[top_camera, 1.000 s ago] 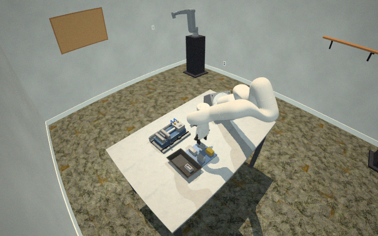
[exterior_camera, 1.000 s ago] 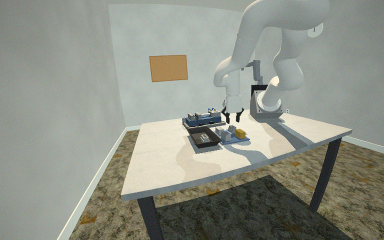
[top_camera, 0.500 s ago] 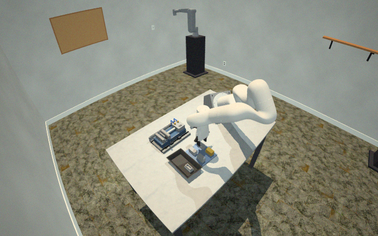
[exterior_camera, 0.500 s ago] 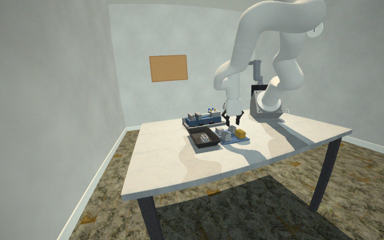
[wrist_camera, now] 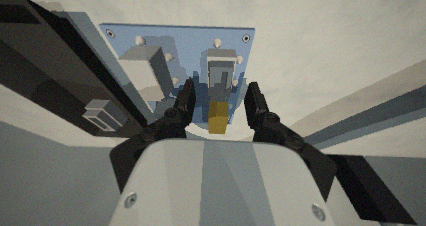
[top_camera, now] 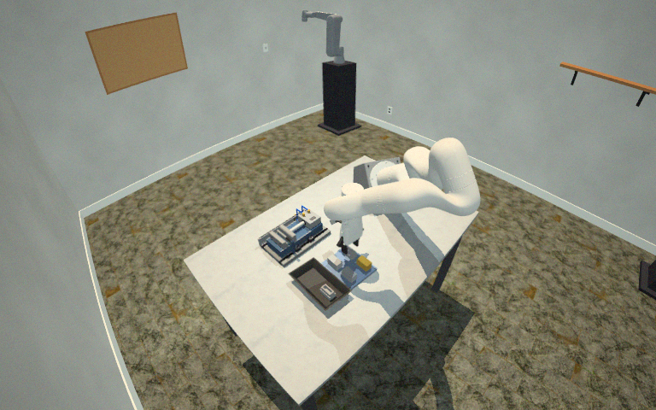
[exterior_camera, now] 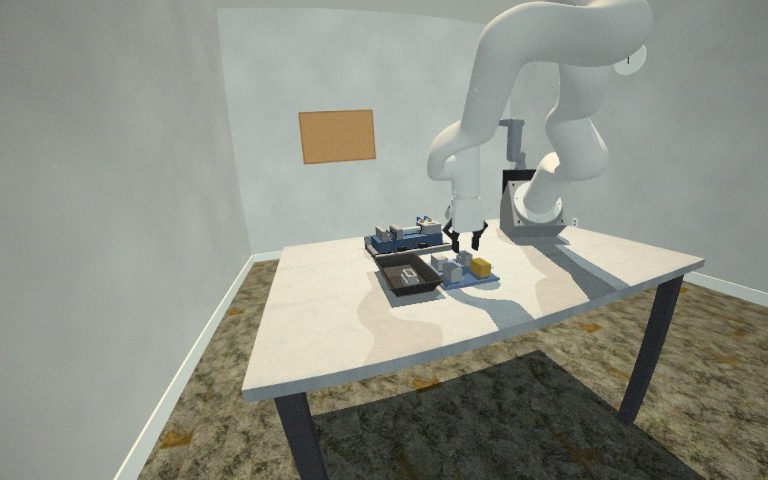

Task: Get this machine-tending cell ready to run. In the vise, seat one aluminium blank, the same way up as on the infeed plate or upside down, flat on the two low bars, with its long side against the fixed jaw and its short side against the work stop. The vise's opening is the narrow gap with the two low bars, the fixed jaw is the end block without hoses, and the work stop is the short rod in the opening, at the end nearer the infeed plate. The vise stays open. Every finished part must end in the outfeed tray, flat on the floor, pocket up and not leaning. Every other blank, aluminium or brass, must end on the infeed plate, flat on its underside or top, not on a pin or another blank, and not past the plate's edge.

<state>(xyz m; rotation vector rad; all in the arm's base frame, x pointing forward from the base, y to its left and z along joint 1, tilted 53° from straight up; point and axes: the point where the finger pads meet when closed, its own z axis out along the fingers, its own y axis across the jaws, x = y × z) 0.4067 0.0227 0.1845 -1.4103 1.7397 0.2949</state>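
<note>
The brass blank is 90 mm to the left of my hand and 40 mm below it. From my hand the other things lie so: blue vise (240 mm to the right, 120 mm ahead, 30 mm below).
</note>
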